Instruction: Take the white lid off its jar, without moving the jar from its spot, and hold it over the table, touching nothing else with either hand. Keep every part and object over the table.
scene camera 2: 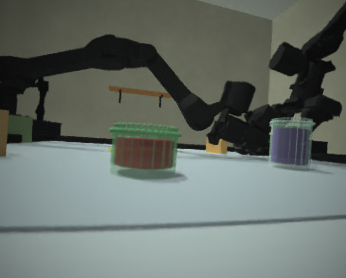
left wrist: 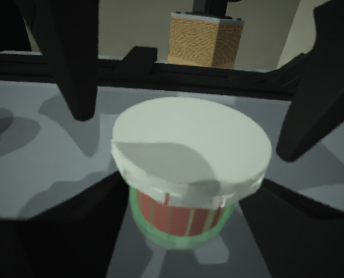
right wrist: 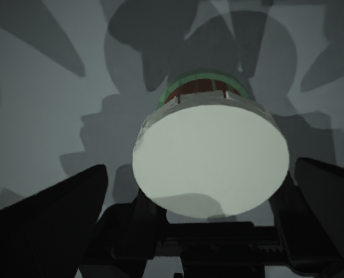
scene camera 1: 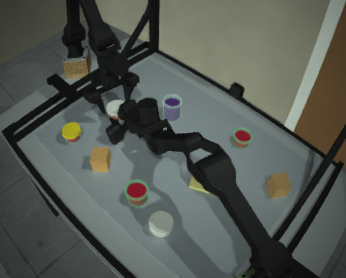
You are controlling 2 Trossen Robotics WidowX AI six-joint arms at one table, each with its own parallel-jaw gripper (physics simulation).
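Frame: origin at the left arm's base, x ahead, y left, z up, level; centimetres.
Where they show: left gripper, fingertip midpoint: [left wrist: 182, 175] [right wrist: 203, 122] [scene camera 1: 116, 113]; right gripper, fingertip midpoint: [left wrist: 182, 138] [right wrist: 200, 170] [scene camera 1: 115, 108]; right arm's base at its link origin: [left wrist: 209, 16] [scene camera 1: 75, 53].
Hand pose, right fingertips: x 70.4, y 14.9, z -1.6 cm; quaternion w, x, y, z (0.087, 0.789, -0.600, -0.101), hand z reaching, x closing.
Each offset is from my right fingertips to the top centre of the thing. Level surfaces: height alone.
The white lid @(dx +0.4, dy -0.2, dz +0.5 cm) [scene camera 1: 114, 107] [left wrist: 192, 140] [right wrist: 212, 162] sits on top of its green-rimmed jar with red contents @(dx +0.4, dy -0.3, dz +0.4 cm) [left wrist: 182, 220] [right wrist: 202, 88], tilted in the left wrist view. My left gripper [left wrist: 182, 175] is shut on this jar, its fingers at the jar's two sides, low under the lid. My right gripper [left wrist: 182, 138] [right wrist: 200, 170] is open, its fingers wide on both sides of the lid, apart from it. In scene camera 2, the jar is hidden behind the arms.
A purple jar @(dx -6.4, dy -17.8, dz +3.1 cm) [scene camera 1: 172, 108] [scene camera 2: 291, 146] stands close by. Also on the table @(dz -4.9 cm) [scene camera 1: 185, 270]: red jars @(dx -32.0, dy +3.8, dz +0.9 cm) [scene camera 1: 136, 194] @(dx -25.6, dy -34.5, dz -0.4 cm) [scene camera 1: 242, 138], a yellow-lidded jar @(dx -2.9, dy +16.8, dz -0.2 cm) [scene camera 1: 71, 132], a white round piece @(dx -42.7, dy +1.0, dz -1.4 cm) [scene camera 1: 161, 224], orange blocks @(dx -16.9, dy +10.2, dz +0.7 cm) [scene camera 1: 100, 160] @(dx -46.3, dy -35.8, dz +0.5 cm) [scene camera 1: 278, 185] and a yellow piece @(dx -33.7, dy -16.6, dz -3.8 cm) [scene camera 1: 199, 185] beneath my left arm.
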